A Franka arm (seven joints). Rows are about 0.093 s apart.
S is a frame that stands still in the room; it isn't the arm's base.
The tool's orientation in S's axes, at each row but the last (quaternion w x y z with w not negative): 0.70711, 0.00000, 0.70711, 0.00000; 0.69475, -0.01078, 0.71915, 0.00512; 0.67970, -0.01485, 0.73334, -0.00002; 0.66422, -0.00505, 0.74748, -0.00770; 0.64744, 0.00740, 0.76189, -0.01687; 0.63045, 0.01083, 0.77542, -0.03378
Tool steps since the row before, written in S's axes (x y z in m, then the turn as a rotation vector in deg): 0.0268, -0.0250, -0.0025, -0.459, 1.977, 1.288; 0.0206, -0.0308, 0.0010, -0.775, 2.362, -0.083; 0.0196, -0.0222, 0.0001, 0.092, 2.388, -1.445; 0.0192, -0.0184, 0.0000, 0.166, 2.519, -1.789; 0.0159, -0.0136, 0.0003, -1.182, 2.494, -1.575; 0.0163, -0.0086, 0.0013, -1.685, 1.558, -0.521
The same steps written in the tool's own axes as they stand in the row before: 0.0025, -0.0250, 0.0268, -1.288, 1.977, -0.459; -0.0014, -0.0313, 0.0199, 0.090, 2.379, -0.719; -0.0011, -0.0226, 0.0191, 1.381, 2.414, 0.250; -0.0019, -0.0183, 0.0192, 1.712, 2.552, 0.363; -0.0027, -0.0131, 0.0161, 1.719, 2.479, -1.000; -0.0044, -0.0077, 0.0162, 0.815, 1.474, -1.643
